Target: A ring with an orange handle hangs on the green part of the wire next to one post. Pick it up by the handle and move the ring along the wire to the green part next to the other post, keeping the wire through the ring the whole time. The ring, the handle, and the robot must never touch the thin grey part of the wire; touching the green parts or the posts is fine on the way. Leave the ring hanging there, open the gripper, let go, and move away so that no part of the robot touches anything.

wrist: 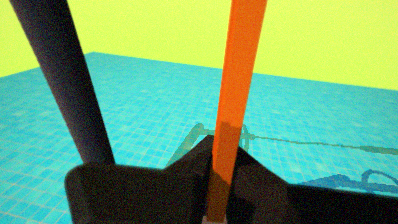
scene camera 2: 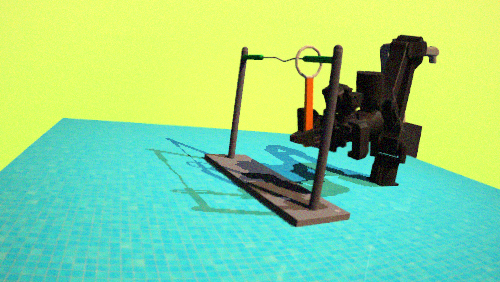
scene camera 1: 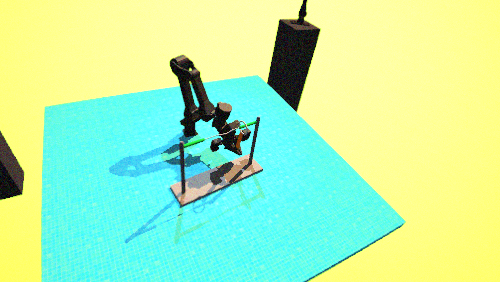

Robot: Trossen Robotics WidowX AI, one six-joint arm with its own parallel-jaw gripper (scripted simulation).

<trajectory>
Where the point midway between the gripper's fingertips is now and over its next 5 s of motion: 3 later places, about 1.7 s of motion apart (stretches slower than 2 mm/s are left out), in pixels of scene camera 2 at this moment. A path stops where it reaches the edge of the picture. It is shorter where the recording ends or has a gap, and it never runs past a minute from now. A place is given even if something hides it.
My gripper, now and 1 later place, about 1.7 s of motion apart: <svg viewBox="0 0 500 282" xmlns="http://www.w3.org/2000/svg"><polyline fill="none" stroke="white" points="291,139 314,138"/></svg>
</trajectory>
